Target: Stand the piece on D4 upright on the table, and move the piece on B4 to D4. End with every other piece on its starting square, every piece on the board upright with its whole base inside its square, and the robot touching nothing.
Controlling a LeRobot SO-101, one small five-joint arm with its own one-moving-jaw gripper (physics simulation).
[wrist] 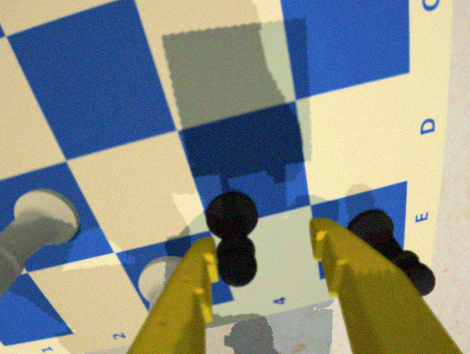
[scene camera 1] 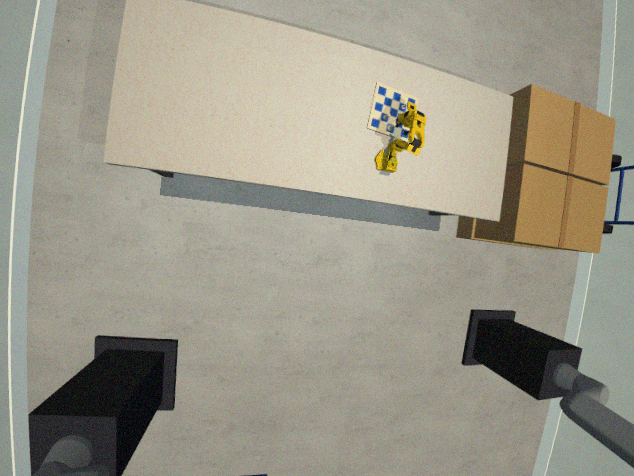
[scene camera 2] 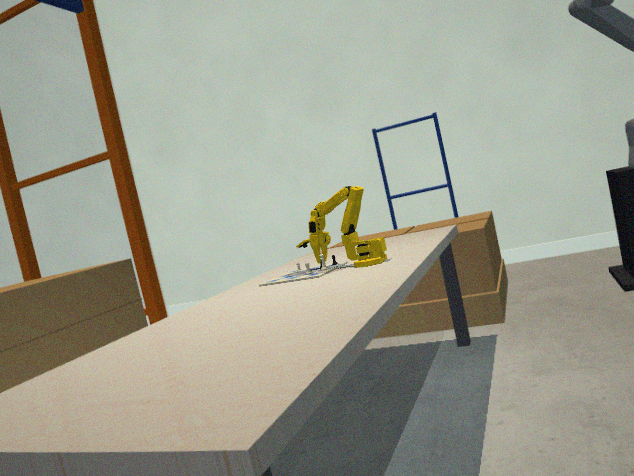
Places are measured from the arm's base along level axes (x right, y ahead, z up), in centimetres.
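Where they show: hand, its tool point: (wrist: 215, 252) (scene camera 1: 398, 122) (scene camera 2: 319, 262); arm's base, origin of its link: (scene camera 1: 386, 157) (scene camera 2: 365, 264).
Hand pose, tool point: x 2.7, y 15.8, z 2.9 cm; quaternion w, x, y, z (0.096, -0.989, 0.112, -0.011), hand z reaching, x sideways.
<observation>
Each offset is from my tool point to the top centre of the thing. Level surfaces: height alone.
A black piece @(dx +0.5, dy -0.4, dz +0.9 cm) (wrist: 232, 217) stands upright at the D4/E4 edge, its base low in D4, in the wrist view. It is hidden by the arm in scene camera 1. My gripper (wrist: 265, 232) (scene camera 2: 321, 261) is partly open, with a V-shaped gap; the black piece shows between the tips, nearer the left jaw, not squeezed. The B4 piece @(dx +2.8, dy +8.8, dz +0.9 cm) (scene camera 1: 403, 107) is pale; it does not show in the wrist view. The chessboard @(dx -1.8, dy +5.2, dz -2.3 cm) (scene camera 1: 382, 90) (scene camera 2: 286, 280) (wrist: 90, 85) lies on the table @(dz -2.9 cm) (scene camera 1: 230, 102).
A pale piece @(dx -5.6, dy +2.0, dz +1.0 cm) (wrist: 47, 215) (scene camera 1: 385, 117) stands on D2, another pale piece @(dx -2.8, dy -2.4, dz +3.0 cm) (wrist: 159, 280) (scene camera 1: 390, 128) on E3, partly behind the left jaw. A black piece @(dx +5.3, dy -3.0, dz +0.9 cm) (wrist: 372, 230) (scene camera 2: 333, 260) stands on E5, close beside the right jaw. Cardboard boxes (scene camera 1: 542, 133) stand past the table's right end.
</observation>
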